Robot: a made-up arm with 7 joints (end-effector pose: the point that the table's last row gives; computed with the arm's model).
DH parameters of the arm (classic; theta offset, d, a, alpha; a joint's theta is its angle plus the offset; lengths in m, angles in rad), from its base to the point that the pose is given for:
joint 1: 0 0.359 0 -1.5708
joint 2: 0 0 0 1.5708
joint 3: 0 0.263 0.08 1.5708
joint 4: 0 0 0.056 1.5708
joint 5: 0 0.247 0 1.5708
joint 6: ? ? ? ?
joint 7: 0 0.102 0 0
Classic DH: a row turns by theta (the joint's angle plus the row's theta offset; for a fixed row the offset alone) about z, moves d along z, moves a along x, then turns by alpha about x.
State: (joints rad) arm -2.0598 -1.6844 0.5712 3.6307 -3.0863 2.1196 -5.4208
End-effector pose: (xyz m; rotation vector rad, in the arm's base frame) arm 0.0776 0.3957 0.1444 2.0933 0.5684 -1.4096
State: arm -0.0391 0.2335 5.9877 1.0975 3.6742 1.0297 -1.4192
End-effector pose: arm 0.4488 -0.1716 0.4363 -0.2166 1.4637 -1.5464
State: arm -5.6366 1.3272 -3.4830 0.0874 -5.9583 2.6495 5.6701
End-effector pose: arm 0.0530 0.0123 0.4240 -1.3291 1.2924 -0.6855
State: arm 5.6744 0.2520 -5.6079 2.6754 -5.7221 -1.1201 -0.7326
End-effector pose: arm 0.1444 -0.1398 0.8577 -0.2930 -1.0120 2.6181
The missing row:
joint 6: 0 0 0.08 -1.5708
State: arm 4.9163 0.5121 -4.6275 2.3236 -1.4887 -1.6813 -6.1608
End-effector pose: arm 0.1621 -0.0816 0.7731 -0.8564 1.2381 2.4601
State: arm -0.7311 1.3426 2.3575 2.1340 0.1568 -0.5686 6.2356
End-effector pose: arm 0.5039 -0.2150 0.6333 -0.3161 1.1312 -1.0465
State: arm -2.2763 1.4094 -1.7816 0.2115 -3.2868 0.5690 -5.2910
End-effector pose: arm -0.0841 0.2047 0.3870 -1.4629 0.8605 0.9173
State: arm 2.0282 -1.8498 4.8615 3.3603 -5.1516 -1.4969 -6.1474
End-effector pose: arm 0.1241 -0.3476 0.1449 -1.7779 -2.0938 0.2218
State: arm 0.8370 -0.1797 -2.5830 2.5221 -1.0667 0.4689 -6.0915
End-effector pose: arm -0.0909 -0.3201 0.9219 0.7013 -0.8651 0.3453
